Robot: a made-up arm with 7 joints.
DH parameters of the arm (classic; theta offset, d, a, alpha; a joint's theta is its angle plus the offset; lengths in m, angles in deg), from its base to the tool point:
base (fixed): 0 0.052 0 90
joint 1: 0 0.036 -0.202 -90
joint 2: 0 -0.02 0.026 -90
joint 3: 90 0.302 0.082 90
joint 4: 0 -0.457 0.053 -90
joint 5: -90 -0.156 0.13 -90
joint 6: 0 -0.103 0.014 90
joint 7: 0 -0.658 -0.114 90
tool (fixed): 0 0.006 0 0
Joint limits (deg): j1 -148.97..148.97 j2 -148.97..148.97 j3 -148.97..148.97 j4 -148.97..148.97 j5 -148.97..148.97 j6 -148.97..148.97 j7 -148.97..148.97
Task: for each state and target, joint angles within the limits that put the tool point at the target. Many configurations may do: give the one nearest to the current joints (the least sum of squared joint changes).
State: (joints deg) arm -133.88 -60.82 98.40 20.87 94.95 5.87 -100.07
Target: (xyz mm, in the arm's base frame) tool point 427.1 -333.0 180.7
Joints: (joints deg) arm -130.29 -53.72 99.09 13.16 119.57 52.44 -91.71
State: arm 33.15 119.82 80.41 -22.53 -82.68 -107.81 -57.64
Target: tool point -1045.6 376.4 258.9
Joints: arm 22.52 108.26 87.11 -23.36 -98.17 -102.06 -55.08
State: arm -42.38 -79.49 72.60 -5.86 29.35 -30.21 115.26
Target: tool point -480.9 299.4 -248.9
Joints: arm -21.05 -86.11 60.93 13.15 40.17 -51.30 118.85
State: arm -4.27 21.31 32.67 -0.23 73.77 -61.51 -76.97
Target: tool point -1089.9 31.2 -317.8
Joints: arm -11.86 6.84 37.73 14.92 76.45 -73.39 -79.08
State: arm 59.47 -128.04 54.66 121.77 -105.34 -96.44 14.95
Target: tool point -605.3 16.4 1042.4
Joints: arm 62.43 -148.97 82.56 143.27 -135.64 -79.90 17.91
